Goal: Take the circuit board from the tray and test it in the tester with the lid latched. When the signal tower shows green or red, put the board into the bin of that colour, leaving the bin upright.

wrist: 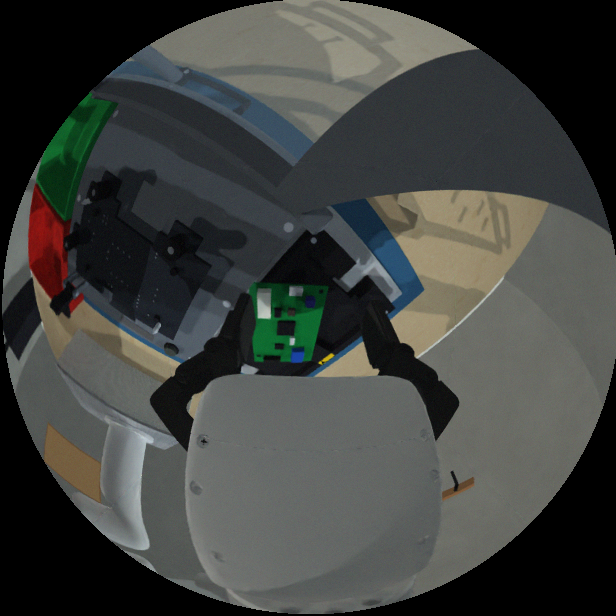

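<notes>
The green circuit board [287, 322] lies flat in the black tray [321, 275], straight below me. My gripper [304, 330] is open. Its black fingers stand on either side of the board, the left one close to the board's left edge and the right one well off its right edge. I cannot tell whether either finger touches the board. The tester [143, 258], a grey base with a dark nest, sits to the left. I cannot make out its lid. The green bin [74, 149] and the red bin [48, 241] stand at the far left, both upright. The signal tower is not in view.
Tray and tester rest on a blue-edged plate [390, 258] on the tan table. A broad dark grey band [459, 132] crosses the upper right. My grey wrist housing [310, 488] fills the bottom of the view.
</notes>
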